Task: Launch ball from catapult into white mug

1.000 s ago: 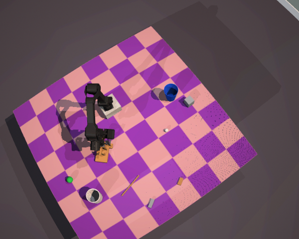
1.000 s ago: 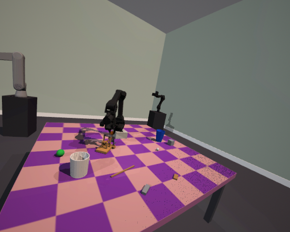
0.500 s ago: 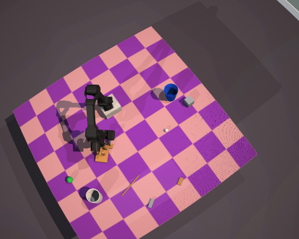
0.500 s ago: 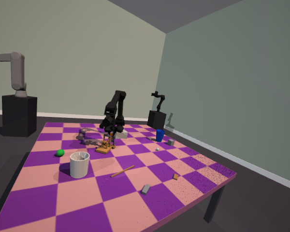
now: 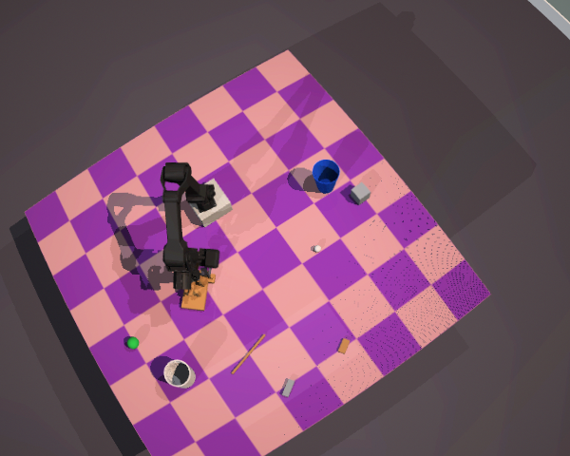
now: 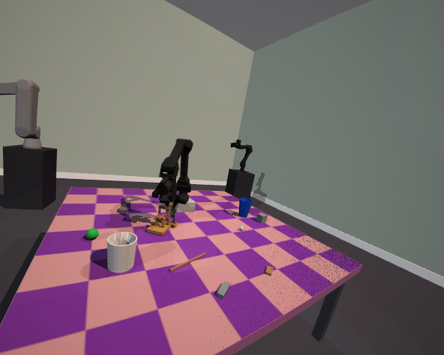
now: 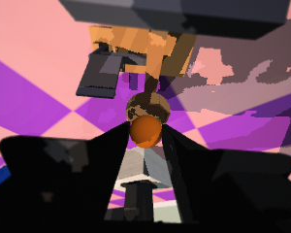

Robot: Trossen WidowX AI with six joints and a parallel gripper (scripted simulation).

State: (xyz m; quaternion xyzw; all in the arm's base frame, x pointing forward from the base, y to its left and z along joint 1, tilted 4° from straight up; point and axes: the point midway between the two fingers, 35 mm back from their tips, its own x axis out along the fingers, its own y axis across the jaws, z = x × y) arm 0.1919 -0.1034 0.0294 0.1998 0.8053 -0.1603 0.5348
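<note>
Now: gripper tip 1 cm below the orange ball. Also, from my gripper tip: wooden catapult 6 cm ahead, 2 cm to the right, 2 cm below; green ball 19 cm ahead, 33 cm to the right, 5 cm below; wooden stick 37 cm ahead, 3 cm to the left, 7 cm below.
</note>
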